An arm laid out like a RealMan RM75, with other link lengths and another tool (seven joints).
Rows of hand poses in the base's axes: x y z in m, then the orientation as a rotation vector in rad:
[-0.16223 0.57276 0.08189 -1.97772 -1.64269 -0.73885]
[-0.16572 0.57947 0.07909 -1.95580 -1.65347 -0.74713]
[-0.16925 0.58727 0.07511 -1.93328 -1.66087 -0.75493]
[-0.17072 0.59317 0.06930 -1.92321 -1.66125 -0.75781]
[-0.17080 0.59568 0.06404 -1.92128 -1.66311 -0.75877]
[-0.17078 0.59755 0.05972 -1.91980 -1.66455 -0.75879]
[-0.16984 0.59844 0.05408 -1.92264 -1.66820 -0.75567]
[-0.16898 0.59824 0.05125 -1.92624 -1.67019 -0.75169]
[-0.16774 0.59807 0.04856 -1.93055 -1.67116 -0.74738]
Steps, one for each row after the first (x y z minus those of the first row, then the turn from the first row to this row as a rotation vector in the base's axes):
[-0.00349 0.00671 -0.00280 0.00960 -0.00678 0.01545]
[-0.00702 0.01451 -0.00678 0.02129 -0.01166 0.03010]
[-0.00849 0.02041 -0.01259 0.02804 -0.01206 0.03569]
[-0.00857 0.02292 -0.01785 0.02839 -0.01328 0.03734]
[-0.00855 0.02479 -0.02217 0.02847 -0.01375 0.03878]
[-0.00761 0.02568 -0.02781 0.02378 -0.01390 0.03916]
[-0.00675 0.02548 -0.03064 0.01936 -0.01282 0.03866]
[-0.00551 0.02531 -0.03333 0.01500 -0.01114 0.03742]

